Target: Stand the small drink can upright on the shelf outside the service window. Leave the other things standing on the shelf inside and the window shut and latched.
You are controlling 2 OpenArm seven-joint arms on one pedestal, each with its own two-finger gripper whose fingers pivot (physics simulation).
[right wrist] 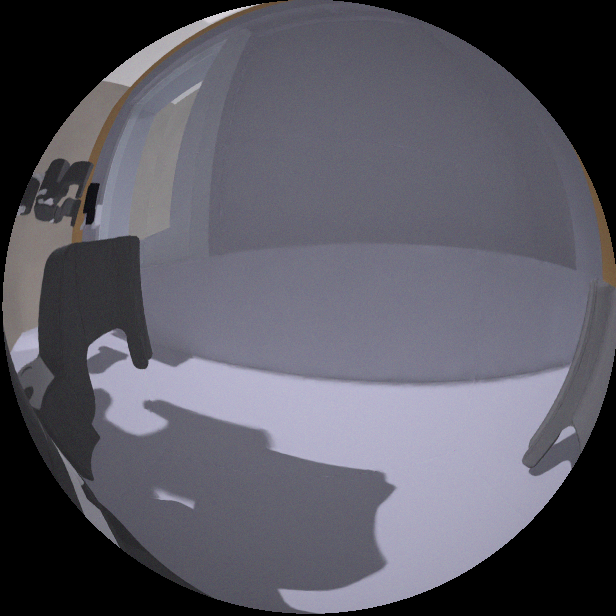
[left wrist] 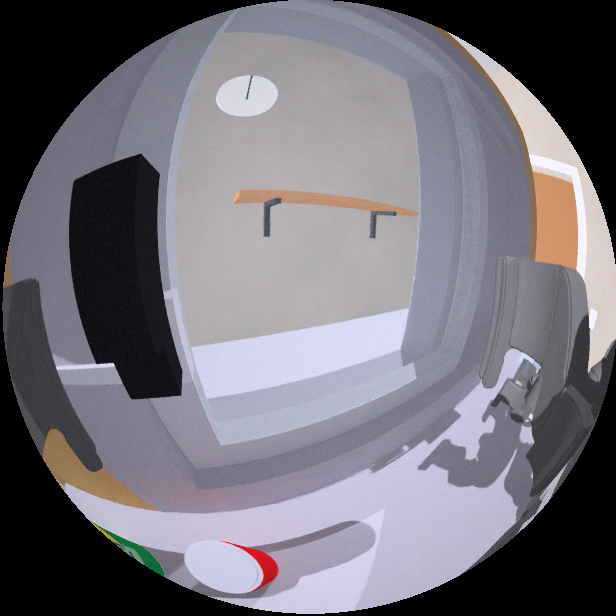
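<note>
The small drink can (left wrist: 229, 566) is red with a white end. It sits on the pale inside shelf (left wrist: 413, 517) at the bottom of the left wrist view; I cannot tell whether it stands or lies. My left gripper (left wrist: 321, 385) is open and empty above and beyond the can, facing the grey-framed window (left wrist: 298, 241). Through the glass I see the pale outside ledge (left wrist: 298, 350). My right gripper (right wrist: 336, 407) is open and empty low over the inside shelf (right wrist: 436, 459), close to a grey panel (right wrist: 390, 172). The can is hidden in the right wrist view.
A green-rimmed object (left wrist: 135, 554) stands left of the can, cut by the view's edge. My right arm (left wrist: 551, 402) reaches in at the right of the window. A small grey piece (left wrist: 396, 453) sits on the lower frame. An orange wall plank (left wrist: 327, 201) and a clock (left wrist: 247, 96) lie beyond.
</note>
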